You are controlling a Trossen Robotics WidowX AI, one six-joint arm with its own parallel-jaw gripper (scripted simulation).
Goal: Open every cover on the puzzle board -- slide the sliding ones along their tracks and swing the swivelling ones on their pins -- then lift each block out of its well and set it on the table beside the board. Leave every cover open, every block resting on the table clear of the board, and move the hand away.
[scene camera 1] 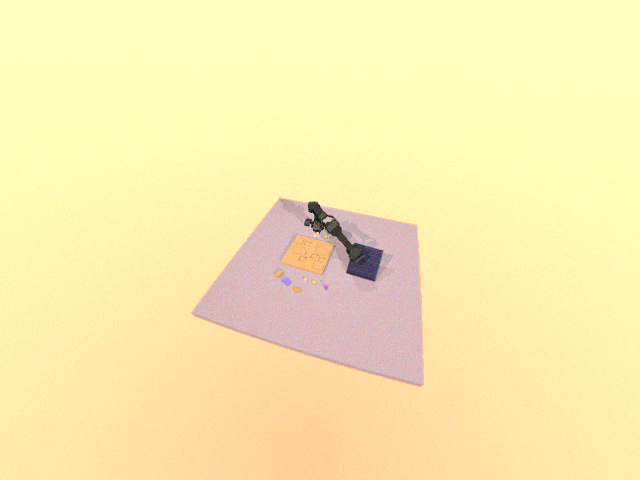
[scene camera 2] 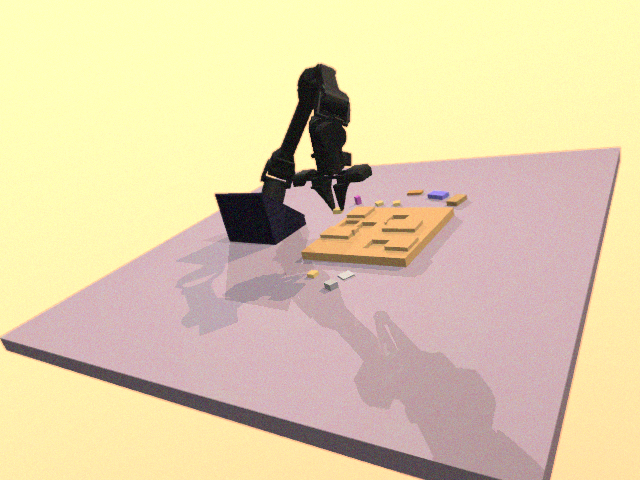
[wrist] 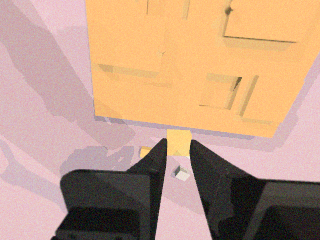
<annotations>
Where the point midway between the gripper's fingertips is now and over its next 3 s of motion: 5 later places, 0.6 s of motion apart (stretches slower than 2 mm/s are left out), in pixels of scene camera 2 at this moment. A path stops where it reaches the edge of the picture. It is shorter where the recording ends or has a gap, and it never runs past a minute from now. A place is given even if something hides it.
The gripper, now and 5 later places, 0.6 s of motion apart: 338, 210; 311, 220; 286, 230; 284, 241; 288, 253; 291, 263
</annotations>
